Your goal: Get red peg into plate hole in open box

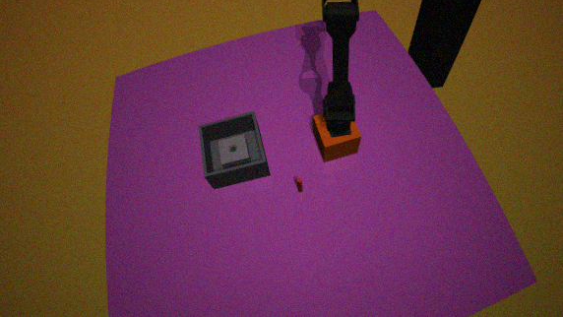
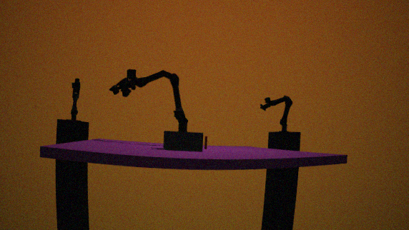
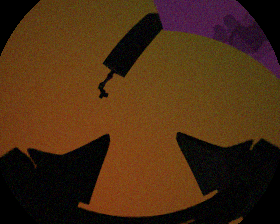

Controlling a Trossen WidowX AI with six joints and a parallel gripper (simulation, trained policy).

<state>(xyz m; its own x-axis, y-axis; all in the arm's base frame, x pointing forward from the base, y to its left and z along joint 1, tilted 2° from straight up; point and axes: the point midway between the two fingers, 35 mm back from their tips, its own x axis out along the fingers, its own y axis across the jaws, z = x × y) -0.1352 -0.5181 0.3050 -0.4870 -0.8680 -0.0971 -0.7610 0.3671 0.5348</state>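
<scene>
The small red peg lies 290 mm ahead of my gripper tip, 700 mm to the left of it and 360 mm below it. The rest, counted from my gripper tip: dark grey box: 480 mm ahead, 550 mm to the left, 380 mm below; grey plate: 480 mm ahead, 550 mm to the left, 360 mm below.
</scene>
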